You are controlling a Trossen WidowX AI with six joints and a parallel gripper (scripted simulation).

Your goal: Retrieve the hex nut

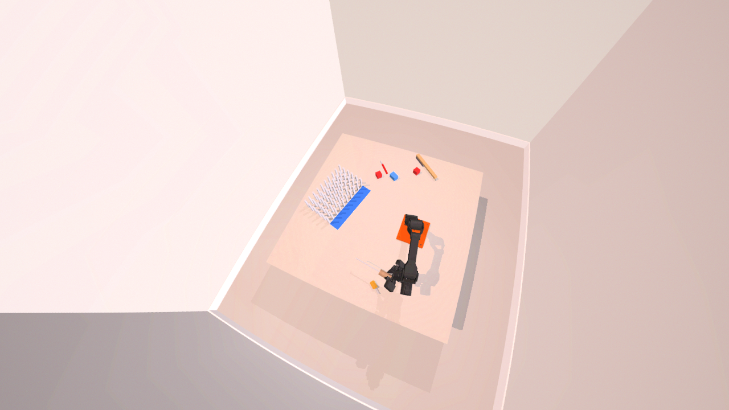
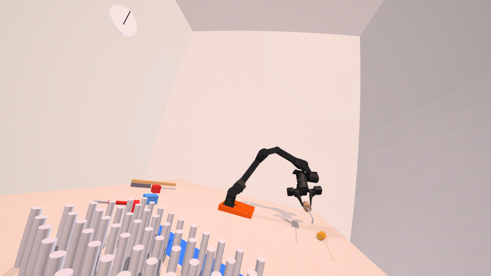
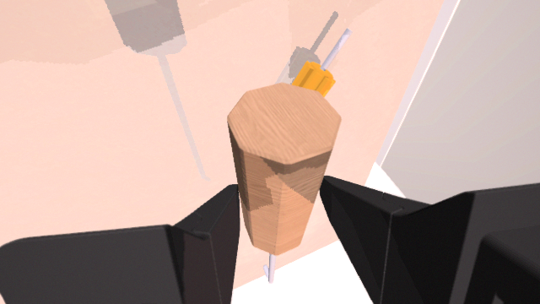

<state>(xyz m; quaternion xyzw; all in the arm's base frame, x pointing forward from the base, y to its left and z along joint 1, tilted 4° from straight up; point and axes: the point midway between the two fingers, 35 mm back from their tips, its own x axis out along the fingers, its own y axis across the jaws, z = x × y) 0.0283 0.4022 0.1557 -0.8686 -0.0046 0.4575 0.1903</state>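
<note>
The hook tool is 10 cm ahead of my gripper tip, 2 cm to the right of it and 1 cm below it. Also, from my gripper tip: blue block (76 cm to the right, 17 cm ahead, 11 cm below); then blue taped strip (41 cm to the right, 41 cm ahead, 13 cm below); then orange toothed piece (11 cm below, 8 cm to the left, 5 cm ahead).
</note>
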